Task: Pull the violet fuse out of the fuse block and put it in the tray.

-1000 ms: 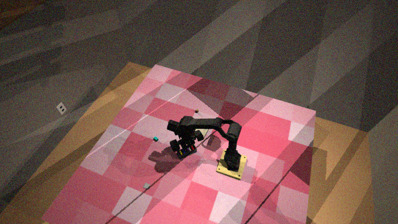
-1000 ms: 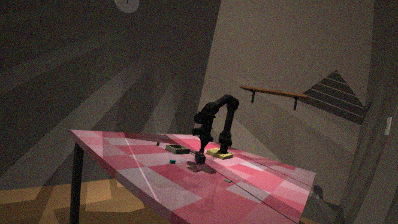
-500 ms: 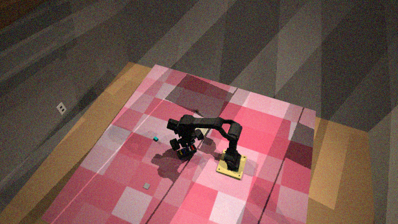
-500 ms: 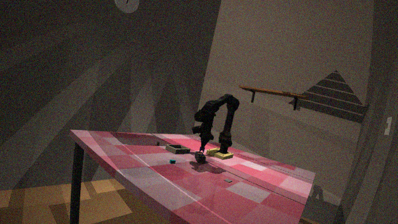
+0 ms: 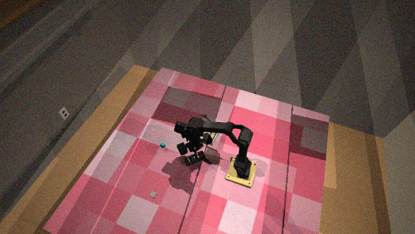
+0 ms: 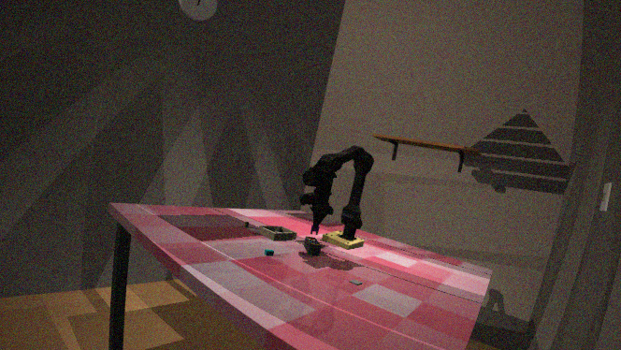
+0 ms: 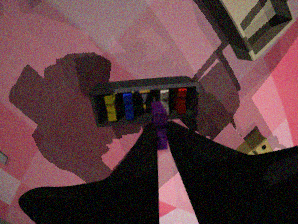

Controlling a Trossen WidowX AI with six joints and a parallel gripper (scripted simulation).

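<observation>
Right now my gripper tip is 180 mm to the left of the tray, 90 mm above it and 10 mm past it. Round my gripper tip: blue fuse (70 mm below, 20 mm to the left, 10 mm ahead); then white fuse (70 mm below, 10 mm to the right, 10 mm behind); then violet fuse (10 mm below).
</observation>
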